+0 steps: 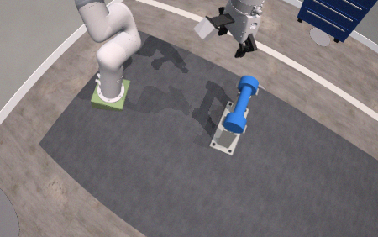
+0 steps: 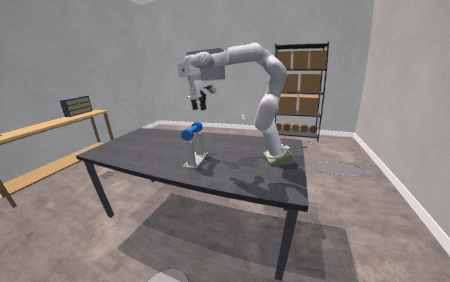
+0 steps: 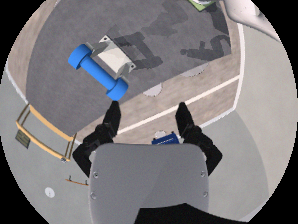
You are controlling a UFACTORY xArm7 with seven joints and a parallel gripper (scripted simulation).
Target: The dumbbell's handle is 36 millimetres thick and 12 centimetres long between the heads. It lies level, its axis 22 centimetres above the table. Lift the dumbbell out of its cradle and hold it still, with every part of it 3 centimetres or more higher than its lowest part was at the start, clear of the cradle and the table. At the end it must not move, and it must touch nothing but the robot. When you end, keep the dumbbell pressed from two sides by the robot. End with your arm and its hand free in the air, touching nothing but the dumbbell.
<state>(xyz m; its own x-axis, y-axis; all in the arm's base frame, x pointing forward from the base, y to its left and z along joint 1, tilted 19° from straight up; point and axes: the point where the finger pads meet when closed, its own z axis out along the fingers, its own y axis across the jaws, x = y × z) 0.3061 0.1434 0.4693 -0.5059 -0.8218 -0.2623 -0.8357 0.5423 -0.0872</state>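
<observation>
Now: hand 16 cm above the blue dumbbell, 11 cm short of it and 7 cm to the left of it. Also, from my hand: grey cradle (28 cm below, 11 cm ahead, 7 cm to the right).
</observation>
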